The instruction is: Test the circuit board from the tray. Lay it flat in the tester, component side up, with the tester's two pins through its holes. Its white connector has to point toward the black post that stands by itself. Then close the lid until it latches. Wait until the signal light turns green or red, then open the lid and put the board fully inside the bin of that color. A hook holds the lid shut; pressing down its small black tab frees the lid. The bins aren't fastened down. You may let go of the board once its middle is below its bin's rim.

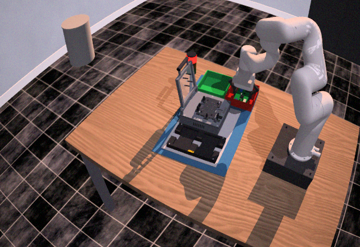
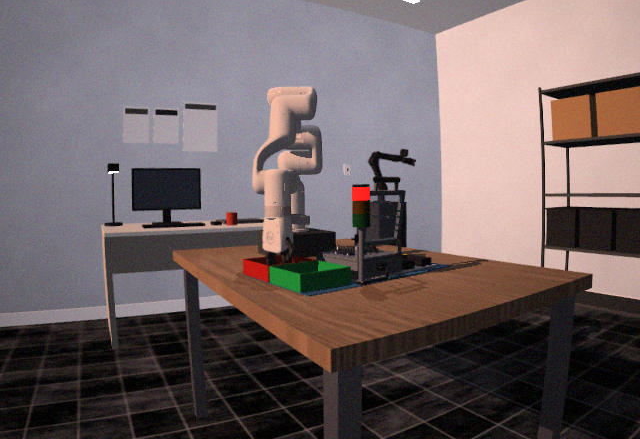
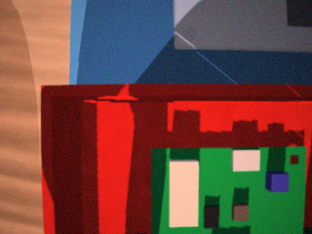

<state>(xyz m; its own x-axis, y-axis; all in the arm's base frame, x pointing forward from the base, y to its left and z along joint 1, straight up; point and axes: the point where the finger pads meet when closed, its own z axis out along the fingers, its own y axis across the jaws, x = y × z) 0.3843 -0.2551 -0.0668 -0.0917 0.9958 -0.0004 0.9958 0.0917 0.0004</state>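
Now: hand right at the red bin. Also, from my hand: black block (20 mm ahead, 260 mm to the left, 70 mm above); green bin (150 mm ahead, 10 mm to the left); green circuit board (10 mm below).
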